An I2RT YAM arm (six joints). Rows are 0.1 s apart.
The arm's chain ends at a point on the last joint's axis. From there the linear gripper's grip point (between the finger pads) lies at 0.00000 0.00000 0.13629 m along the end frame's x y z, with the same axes.
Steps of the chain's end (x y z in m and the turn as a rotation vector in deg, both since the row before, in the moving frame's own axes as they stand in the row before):
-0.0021 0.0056 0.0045 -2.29 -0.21 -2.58
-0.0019 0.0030 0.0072 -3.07 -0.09 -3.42
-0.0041 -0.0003 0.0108 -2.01 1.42 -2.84
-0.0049 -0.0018 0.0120 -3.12 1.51 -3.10
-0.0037 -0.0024 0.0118 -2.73 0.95 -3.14
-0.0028 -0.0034 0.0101 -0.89 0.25 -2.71
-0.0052 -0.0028 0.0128 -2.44 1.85 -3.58
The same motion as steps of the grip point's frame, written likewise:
-0.0025 0.0111 0.0044 -2.29 -0.21 -2.58
-0.0019 0.0103 0.0070 -3.07 -0.09 -3.42
-0.0006 0.0044 0.0107 -2.01 1.42 -2.84
-0.0011 0.0055 0.0118 -3.12 1.51 -3.10
-0.0013 0.0040 0.0116 -2.73 0.95 -3.14
-0.0022 -0.0013 0.0101 -0.89 0.25 -2.71
-0.0006 0.0029 0.0126 -2.44 1.85 -3.58

